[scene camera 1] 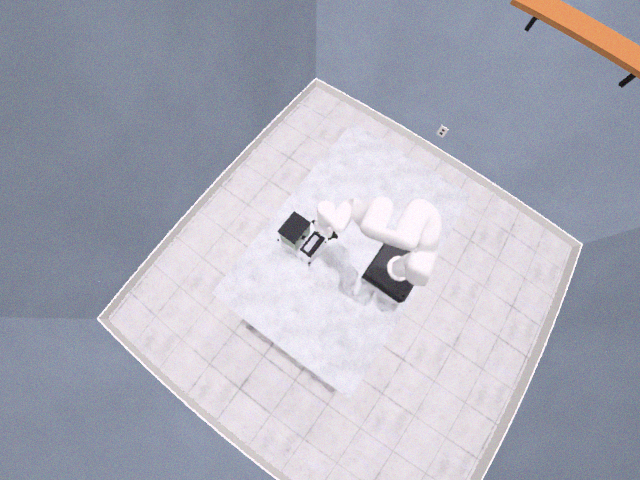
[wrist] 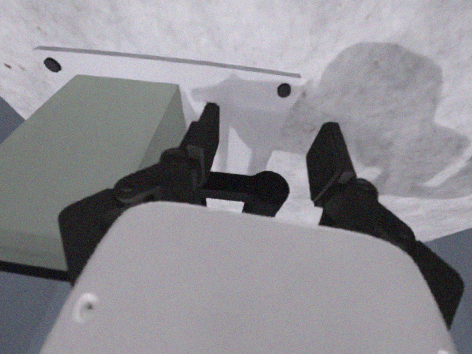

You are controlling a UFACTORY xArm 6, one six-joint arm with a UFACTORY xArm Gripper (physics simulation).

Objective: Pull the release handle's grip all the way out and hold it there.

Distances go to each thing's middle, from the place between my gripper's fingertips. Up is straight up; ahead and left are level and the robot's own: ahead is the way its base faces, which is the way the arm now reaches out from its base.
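Looking at my gripper and the base plate (wrist: 254,102), I see that the gripper is 80 mm to the right of the plate and 90 mm short of it, and that it is 70 mm above it.
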